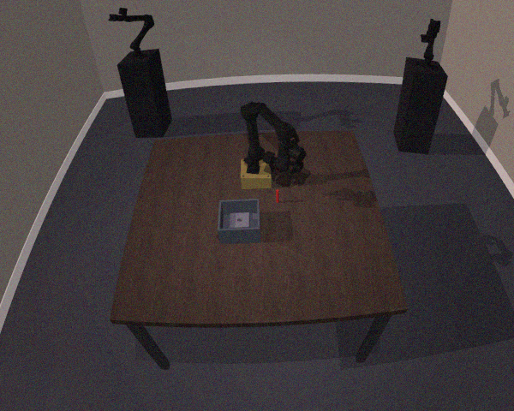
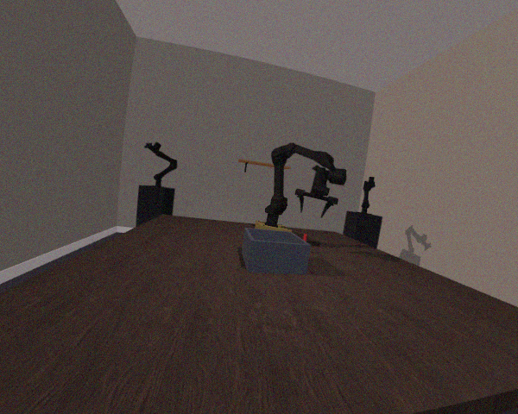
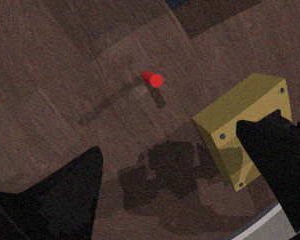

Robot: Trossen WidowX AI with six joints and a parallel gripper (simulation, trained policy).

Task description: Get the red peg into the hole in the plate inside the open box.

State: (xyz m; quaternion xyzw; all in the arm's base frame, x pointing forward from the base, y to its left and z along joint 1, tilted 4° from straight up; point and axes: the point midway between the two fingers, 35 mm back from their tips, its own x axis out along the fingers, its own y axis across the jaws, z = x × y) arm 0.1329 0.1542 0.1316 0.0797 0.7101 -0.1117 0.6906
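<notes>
Now: gripper tip 130 mm above the red peg, 20 mm to the left of it and 20 mm short of it. The rest, counted from my gripper tip: pale plate (210 mm ahead, 180 mm to the right, 120 mm below); grey-blue box (210 mm ahead, 180 mm to the right, 140 mm below).
</notes>
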